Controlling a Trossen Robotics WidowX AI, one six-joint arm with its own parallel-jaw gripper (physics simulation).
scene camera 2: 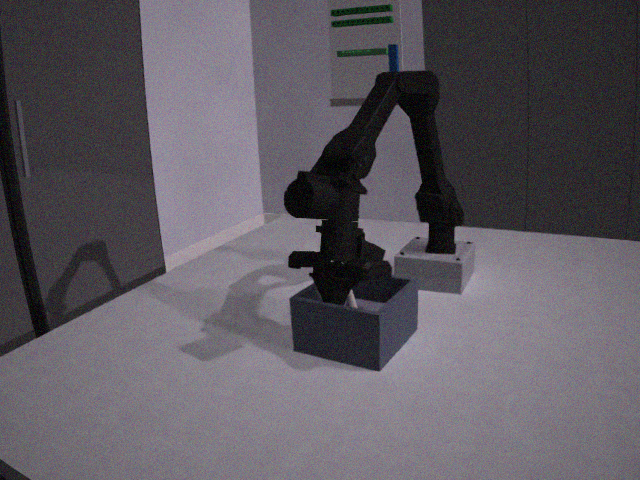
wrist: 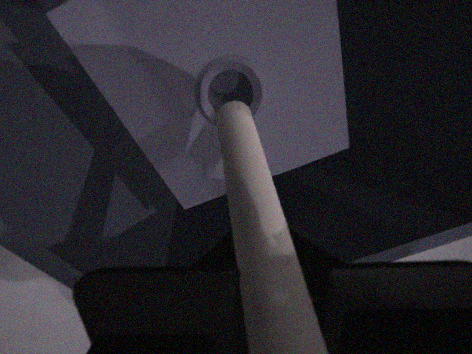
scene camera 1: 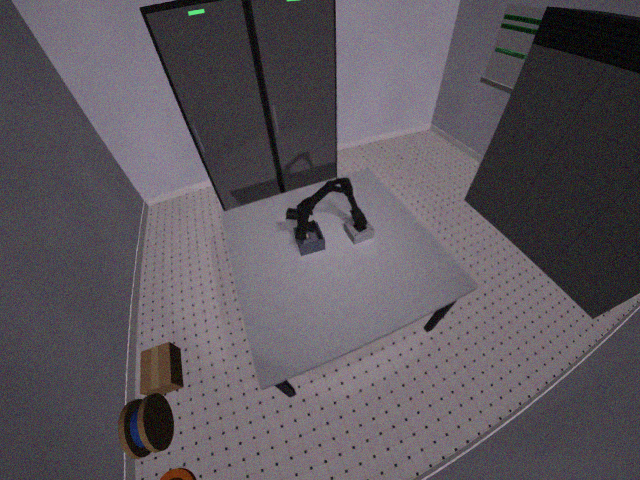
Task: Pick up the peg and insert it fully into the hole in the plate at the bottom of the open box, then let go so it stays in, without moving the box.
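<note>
The open blue-grey box stands upright on the table. Its pale bottom plate has a round hole with a ring around it. My gripper points down into the box and is shut on the pale peg. The peg leans to one side of the fingers in scene camera 2. In the wrist view its far end overlaps the near edge of the hole, and much of the hole shows beyond it. I cannot tell how high that end is. The box wall hides the peg's lower part in scene camera 2.
The box walls stand close around the fingers. The arm's light grey base block stands behind and to the right of the box on the table. A dark cabinet stands past the table's back edge.
</note>
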